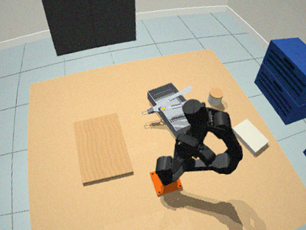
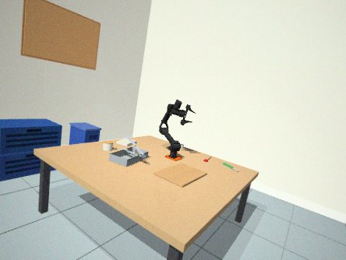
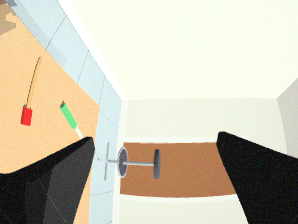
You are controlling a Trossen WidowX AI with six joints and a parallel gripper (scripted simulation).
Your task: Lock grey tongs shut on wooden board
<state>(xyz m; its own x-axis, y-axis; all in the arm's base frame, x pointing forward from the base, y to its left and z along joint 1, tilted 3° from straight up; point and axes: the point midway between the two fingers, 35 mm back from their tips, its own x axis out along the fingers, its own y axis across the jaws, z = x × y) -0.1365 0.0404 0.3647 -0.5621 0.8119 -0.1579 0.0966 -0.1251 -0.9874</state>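
Now: the yellow lock piece 480 mm ahead of my gripper tip, 320 mm below it and 220 mm to the right of it. From my gripper tip the other things lie so: white disc: 360 mm below, 250 mm behind, 180 mm to the right; then wooden board: 420 mm ahead, 370 mm below, 140 mm to the left; then green screwdriver: 400 mm to the left, 370 mm below, 80 mm behind.
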